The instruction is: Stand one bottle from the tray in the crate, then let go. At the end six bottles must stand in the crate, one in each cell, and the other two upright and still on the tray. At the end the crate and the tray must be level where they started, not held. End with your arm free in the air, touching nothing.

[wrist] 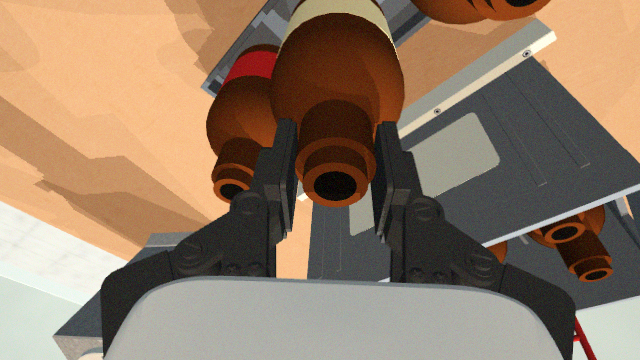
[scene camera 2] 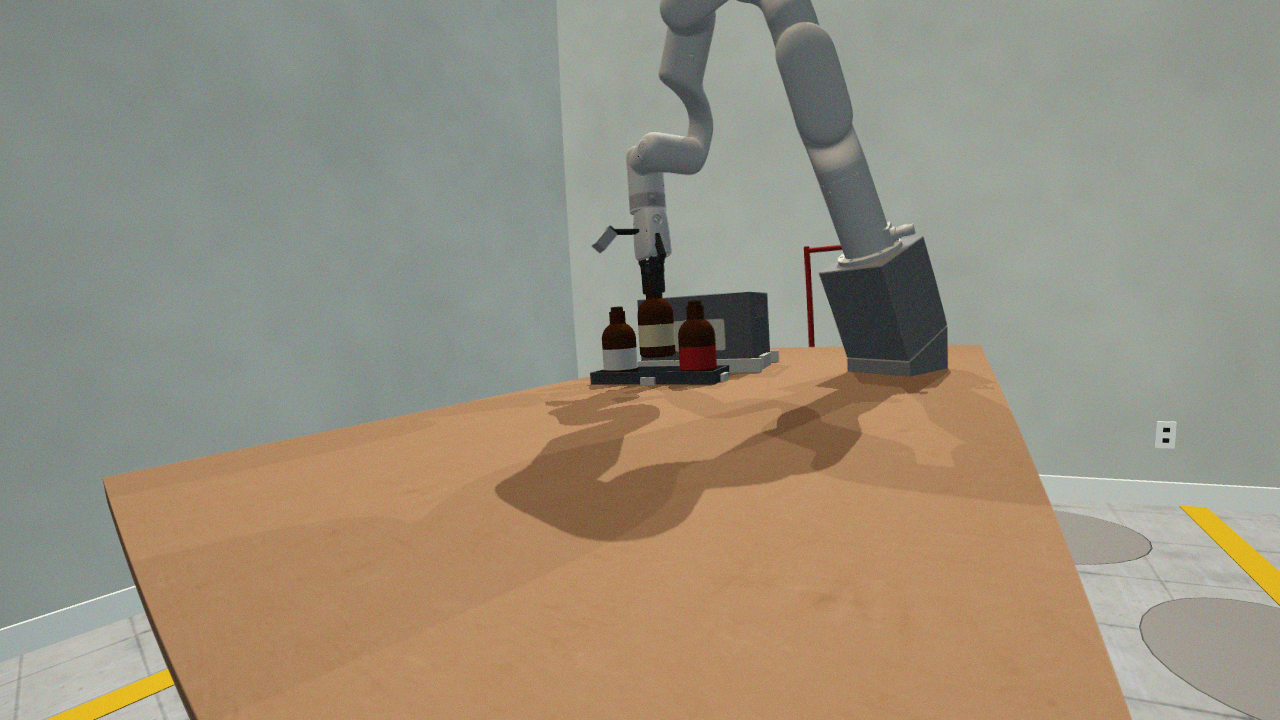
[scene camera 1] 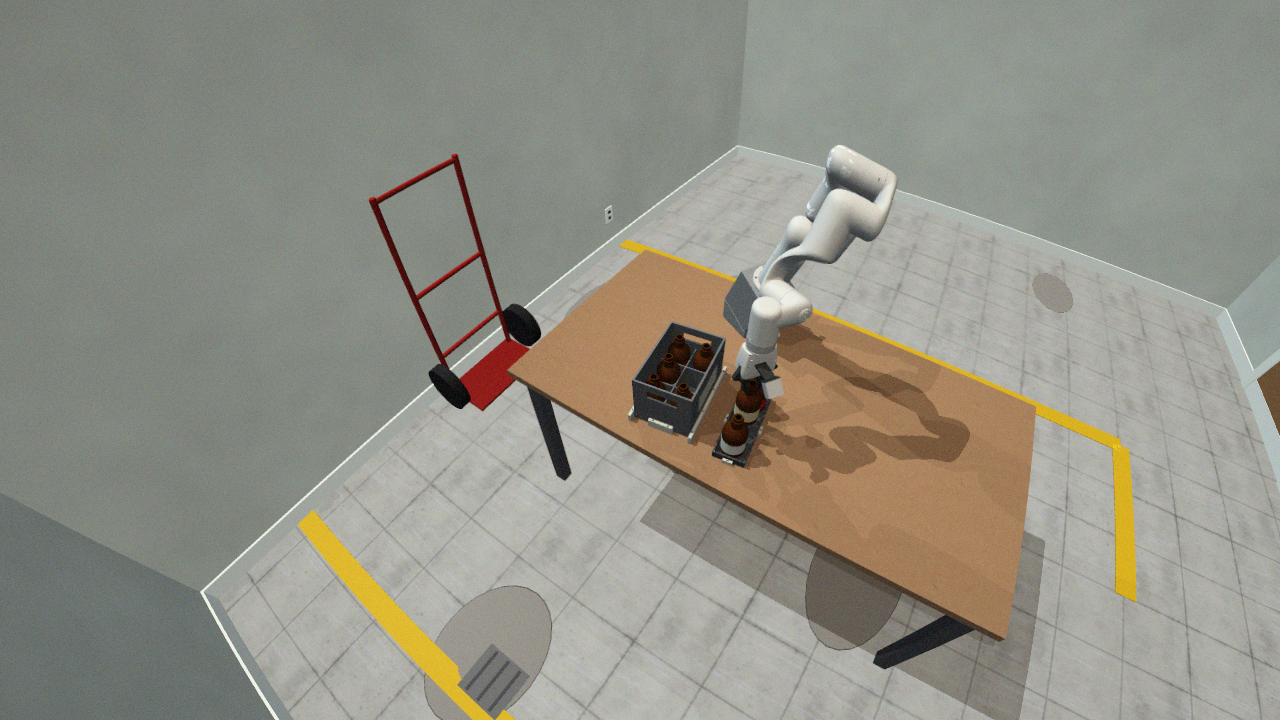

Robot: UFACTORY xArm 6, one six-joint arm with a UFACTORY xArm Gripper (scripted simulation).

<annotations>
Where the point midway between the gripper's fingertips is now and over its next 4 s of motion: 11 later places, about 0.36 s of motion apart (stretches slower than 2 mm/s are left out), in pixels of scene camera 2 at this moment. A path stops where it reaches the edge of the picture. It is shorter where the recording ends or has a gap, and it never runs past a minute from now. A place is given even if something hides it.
The gripper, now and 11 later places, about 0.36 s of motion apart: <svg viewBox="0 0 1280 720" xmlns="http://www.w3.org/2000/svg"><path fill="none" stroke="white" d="M653 293L653 288L653 282L652 278L652 277L652 276L652 272L652 267L651 262L651 259L651 258L651 256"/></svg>
</annotations>
